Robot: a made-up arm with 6 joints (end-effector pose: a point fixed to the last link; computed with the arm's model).
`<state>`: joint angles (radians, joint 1 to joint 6).
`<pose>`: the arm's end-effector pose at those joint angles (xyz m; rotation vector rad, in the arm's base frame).
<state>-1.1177 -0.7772 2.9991 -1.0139 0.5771 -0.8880</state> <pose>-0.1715 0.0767 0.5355 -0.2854 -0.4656 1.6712</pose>
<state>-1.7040 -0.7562 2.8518 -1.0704 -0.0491 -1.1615</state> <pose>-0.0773 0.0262 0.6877 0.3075 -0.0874 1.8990</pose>
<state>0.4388 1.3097 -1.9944 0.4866 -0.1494 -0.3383</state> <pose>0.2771 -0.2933 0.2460 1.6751 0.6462 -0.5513</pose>
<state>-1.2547 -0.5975 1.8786 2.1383 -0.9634 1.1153</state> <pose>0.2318 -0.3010 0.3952 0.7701 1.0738 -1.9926</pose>
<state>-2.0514 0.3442 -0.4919 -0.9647 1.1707 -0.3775</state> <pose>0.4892 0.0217 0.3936 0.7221 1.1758 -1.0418</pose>
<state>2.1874 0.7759 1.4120 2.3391 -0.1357 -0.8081</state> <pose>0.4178 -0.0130 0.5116 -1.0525 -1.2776 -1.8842</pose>
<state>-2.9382 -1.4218 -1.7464 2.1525 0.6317 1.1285</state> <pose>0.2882 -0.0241 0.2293 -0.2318 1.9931 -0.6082</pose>
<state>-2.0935 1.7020 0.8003 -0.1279 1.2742 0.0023</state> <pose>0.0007 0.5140 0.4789 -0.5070 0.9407 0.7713</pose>
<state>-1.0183 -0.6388 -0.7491 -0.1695 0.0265 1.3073</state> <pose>0.1858 -0.0498 0.2434 0.5033 2.1739 -1.0091</pose>
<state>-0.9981 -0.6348 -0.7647 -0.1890 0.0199 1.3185</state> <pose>0.1865 -0.0438 0.2444 0.4805 2.1770 -0.9717</pose>
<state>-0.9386 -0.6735 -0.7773 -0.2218 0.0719 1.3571</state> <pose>0.1902 -0.0175 0.2469 0.4936 2.2207 -0.8102</pose>
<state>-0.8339 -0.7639 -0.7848 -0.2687 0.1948 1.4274</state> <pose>0.1945 0.0301 0.2609 0.5381 2.2924 -0.4947</pose>
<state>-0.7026 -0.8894 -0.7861 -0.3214 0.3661 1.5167</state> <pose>0.1942 0.0815 0.2967 0.5887 2.3441 -0.0734</pose>
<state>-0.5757 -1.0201 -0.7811 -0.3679 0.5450 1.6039</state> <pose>0.1884 0.1145 0.3470 0.6298 2.3446 0.3514</pose>
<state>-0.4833 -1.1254 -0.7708 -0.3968 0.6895 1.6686</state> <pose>0.1827 0.1244 0.3906 0.6650 2.3104 0.6726</pose>
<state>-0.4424 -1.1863 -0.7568 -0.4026 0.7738 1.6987</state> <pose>0.1824 0.1233 0.4128 0.7022 2.2827 0.8310</pose>
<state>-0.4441 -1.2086 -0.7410 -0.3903 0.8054 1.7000</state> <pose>0.1872 0.1212 0.4163 0.7423 2.2791 0.8545</pose>
